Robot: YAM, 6 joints.
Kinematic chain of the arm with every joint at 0, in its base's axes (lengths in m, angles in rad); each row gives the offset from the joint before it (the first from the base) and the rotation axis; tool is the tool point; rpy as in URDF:
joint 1: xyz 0 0 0.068 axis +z
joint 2: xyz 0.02 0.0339 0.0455 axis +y
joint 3: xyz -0.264 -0.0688 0 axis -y
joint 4: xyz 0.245 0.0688 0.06 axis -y
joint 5: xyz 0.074 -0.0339 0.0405 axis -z
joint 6: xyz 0.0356 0 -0.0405 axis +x
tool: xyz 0 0 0 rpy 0 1.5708 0
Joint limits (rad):
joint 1: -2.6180..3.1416
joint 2: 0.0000..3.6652
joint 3: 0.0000..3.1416
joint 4: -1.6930..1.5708
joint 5: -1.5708..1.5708
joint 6: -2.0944..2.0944
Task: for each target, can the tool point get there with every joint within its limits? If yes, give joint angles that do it. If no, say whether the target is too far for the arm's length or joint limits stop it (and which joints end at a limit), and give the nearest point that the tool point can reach.
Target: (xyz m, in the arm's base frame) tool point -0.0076 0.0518 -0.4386
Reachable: no: joint limits stop it (at a limit: joint 2) | nearest point -0.0139 0.0945 -0.3463 | short by 0.102 m
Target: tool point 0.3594 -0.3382 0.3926
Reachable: yes | joints -0.7896 2.1960 2.4226 -0.7056 -0.4990 1.0393
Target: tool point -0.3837 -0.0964 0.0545
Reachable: no: joint limits stop it (at a limit: joint 1) | nearest point -0.3837 -0.0356 0.0545 | short by 0.061 m
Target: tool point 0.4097 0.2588 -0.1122
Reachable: yes | joints 0.5004 3.0826 1.7175 1.2159 -1.0298 0.6498
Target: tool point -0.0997 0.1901 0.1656
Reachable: yes | joints 2.1667 1.1708 0.3624 0.2231 0.7474 -0.8562
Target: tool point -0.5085 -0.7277 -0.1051
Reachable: no: too far | nearest point -0.3591 -0.5139 -0.0394 | short by 0.269 m
